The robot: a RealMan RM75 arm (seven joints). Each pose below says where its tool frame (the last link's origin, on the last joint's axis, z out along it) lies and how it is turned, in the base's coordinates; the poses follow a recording.
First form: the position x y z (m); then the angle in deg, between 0 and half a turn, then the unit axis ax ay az.
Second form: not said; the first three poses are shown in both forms.
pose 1, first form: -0.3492 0.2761 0.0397 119.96 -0.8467 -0.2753 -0.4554
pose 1, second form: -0.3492 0.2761 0.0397 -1.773 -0.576 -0.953
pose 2, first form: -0.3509 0.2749 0.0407 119.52 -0.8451 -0.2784 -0.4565
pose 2, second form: -0.3509 0.2749 0.0407 -1.763 -0.581 -0.952
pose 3, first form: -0.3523 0.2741 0.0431 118.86 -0.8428 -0.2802 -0.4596
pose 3, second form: -0.3523 0.2741 0.0431 -1.748 -0.581 -0.953
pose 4, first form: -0.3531 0.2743 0.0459 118.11 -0.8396 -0.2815 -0.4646
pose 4, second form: -0.3531 0.2743 0.0459 -1.731 -0.580 -0.958
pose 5, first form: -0.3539 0.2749 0.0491 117.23 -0.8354 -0.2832 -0.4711
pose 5, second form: -0.3539 0.2749 0.0491 -1.709 -0.579 -0.964
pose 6, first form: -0.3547 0.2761 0.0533 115.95 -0.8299 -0.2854 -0.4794
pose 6, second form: -0.3547 0.2761 0.0533 -1.679 -0.578 -0.970
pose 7, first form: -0.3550 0.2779 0.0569 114.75 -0.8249 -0.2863 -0.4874
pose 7, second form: -0.3550 0.2779 0.0569 -1.652 -0.573 -0.976
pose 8, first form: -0.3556 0.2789 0.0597 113.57 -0.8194 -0.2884 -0.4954
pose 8, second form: -0.3556 0.2789 0.0597 -1.624 -0.572 -0.982
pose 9, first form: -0.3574 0.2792 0.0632 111.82 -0.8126 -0.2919 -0.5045
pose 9, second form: -0.3574 0.2792 0.0632 -1.586 -0.570 -0.985
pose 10, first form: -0.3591 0.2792 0.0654 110.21 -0.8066 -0.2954 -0.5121
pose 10, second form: -0.3591 0.2792 0.0654 -1.551 -0.568 -0.985
